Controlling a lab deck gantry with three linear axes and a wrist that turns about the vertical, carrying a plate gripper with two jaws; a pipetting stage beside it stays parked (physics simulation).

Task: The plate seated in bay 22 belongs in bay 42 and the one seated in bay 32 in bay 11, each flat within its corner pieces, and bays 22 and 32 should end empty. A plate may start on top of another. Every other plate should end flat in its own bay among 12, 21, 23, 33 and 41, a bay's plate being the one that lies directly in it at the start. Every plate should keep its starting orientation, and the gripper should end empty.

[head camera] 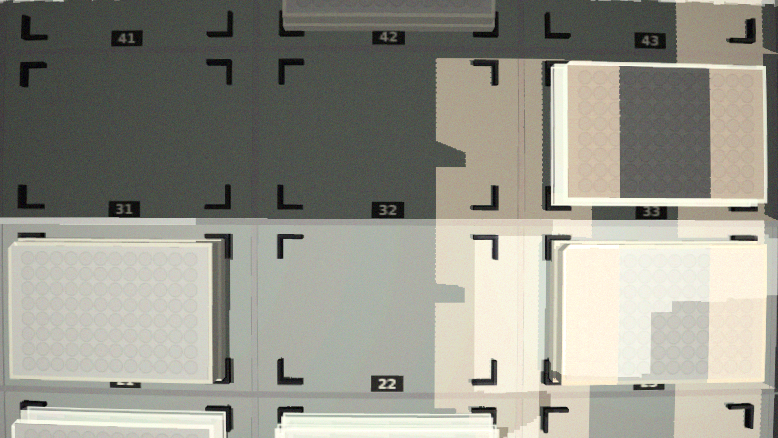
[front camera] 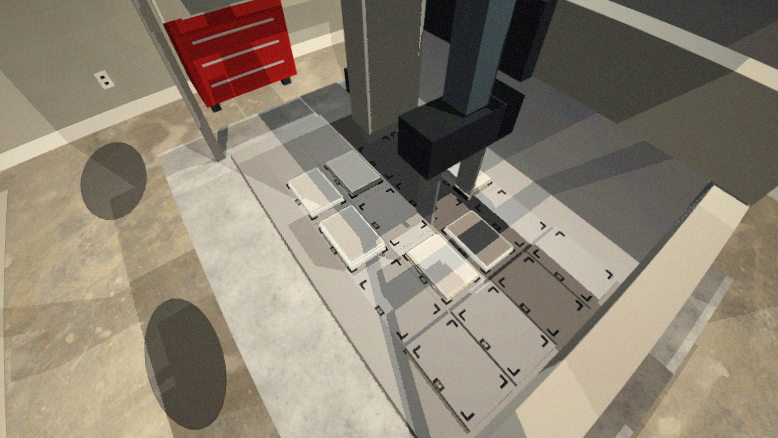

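Pixels of known places: gripper, fingertip midpoint: (front camera: pixel 444 204); robot's base, link origin: (front camera: pixel 287 185).
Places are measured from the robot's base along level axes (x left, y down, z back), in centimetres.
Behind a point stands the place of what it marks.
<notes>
My gripper (front camera: pixel 450 207) @(x 16.0, y -16.0, z -35.8 cm) hangs in the front view near bays 32 and 42, jaws apart with no plate between them. Its far finger partly hides the plate in bay 42 (front camera: pixel 483 179) @(x 38.8, y -1.5, z -28.1 cm) (head camera: pixel 388 17) @(x 32.3, y -1.3, z -22.8 cm). Bays 22 (head camera: pixel 387 383) @(x 10.4, y 0.0, z -22.8 cm) and 32 (head camera: pixel 387 209) @(x 21.1, y 0.0, z -22.8 cm) hold no plate. Pale plates lie at bay 11 (front camera: pixel 314 191) @(x 4.0, y -1.4, z -7.0 cm) (head camera: pixel 119 430) @(x 8.0, y -1.4, z -7.0 cm), bay 12 (front camera: pixel 351 233) @(x 4.1, y -2.7, z -23.1 cm) (head camera: pixel 386 433) @(x 8.4, y -2.0, z -22.8 cm), bay 21 (front camera: pixel 353 169) @(x 15.3, y -1.4, z -6.4 cm) (head camera: pixel 111 310) @(x 15.1, y -1.4, z -6.6 cm), bay 23 (front camera: pixel 438 263) @(x 14.5, y -1.4, z -38.8 cm) (head camera: pixel 658 315) @(x 15.0, y -1.4, z -38.7 cm) and bay 33 (front camera: pixel 479 239) @(x 25.3, y -1.4, z -39.7 cm) (head camera: pixel 664 130) @(x 25.8, y -1.4, z -39.0 cm). Bay 41 (head camera: pixel 126 38) @(x 31.8, y 0.0, z -6.4 cm) shows in part. Whether any plate is doubled is hard to tell.
The parked pipetting stage (front camera: pixel 386 65) stands behind the gripper. A pale beam (front camera: pixel 636 304) @(x 4.5, y -40.0, z -61.5 cm) crosses the right side of the front view, and a thin post (front camera: pixel 187 92) @(x -10.1, y -19.7, z 20.7 cm) rises at the left. A red drawer cabinet (front camera: pixel 239 48) stands beyond the deck.
</notes>
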